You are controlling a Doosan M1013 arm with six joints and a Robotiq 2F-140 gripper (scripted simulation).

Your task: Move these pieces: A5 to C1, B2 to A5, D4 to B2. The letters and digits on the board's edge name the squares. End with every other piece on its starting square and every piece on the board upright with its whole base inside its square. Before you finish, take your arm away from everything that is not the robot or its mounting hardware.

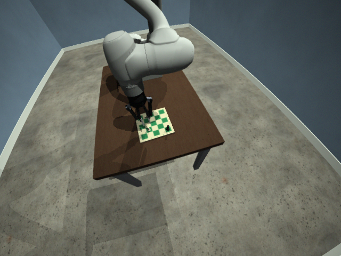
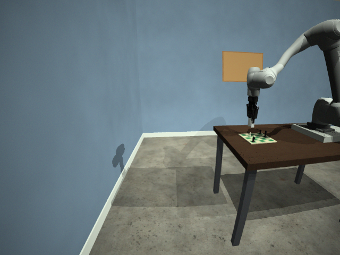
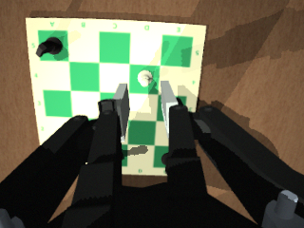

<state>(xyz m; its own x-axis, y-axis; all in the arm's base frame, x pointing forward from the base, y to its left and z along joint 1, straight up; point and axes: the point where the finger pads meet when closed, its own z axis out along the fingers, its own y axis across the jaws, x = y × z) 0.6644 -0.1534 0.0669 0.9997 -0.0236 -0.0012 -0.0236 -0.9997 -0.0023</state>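
My gripper is now 10 cm above the small pale piece. The rest, counted from my hand: black chess piece: 11 cm to the left, 9 cm below, 5 cm ahead; then cream chessboard: 11 cm below, 4 cm to the left, 4 cm behind.
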